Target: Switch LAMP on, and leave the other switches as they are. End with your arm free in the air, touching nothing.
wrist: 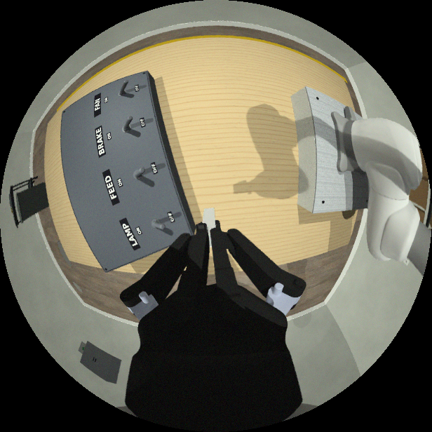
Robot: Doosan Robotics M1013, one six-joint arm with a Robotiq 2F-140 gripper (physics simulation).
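Note:
A dark grey switch panel [87, 165] lies on the left of the wrist view, with four levers in a row labelled FAN, BRAKE, FEED and LAMP. The LAMP lever [159, 224] is at the near end, between its ON label on the left and its OFF label on the right. Its exact tilt is hard to tell among the shadows. The FEED lever [140, 173], BRAKE lever [128, 126] and FAN lever [123, 91] stand farther up the panel. My gripper [209, 215] is shut and empty, with its pale fingertips just right of the panel's LAMP end, apart from the LAMP lever.
The panel lies on a light wooden table [210, 65]. A pale metal base block [327, 190] with the white robot arm [385, 145] stands on the right. A dark chair-like object [31, 201] is beyond the table's left edge. A grey box [101, 362] is at lower left.

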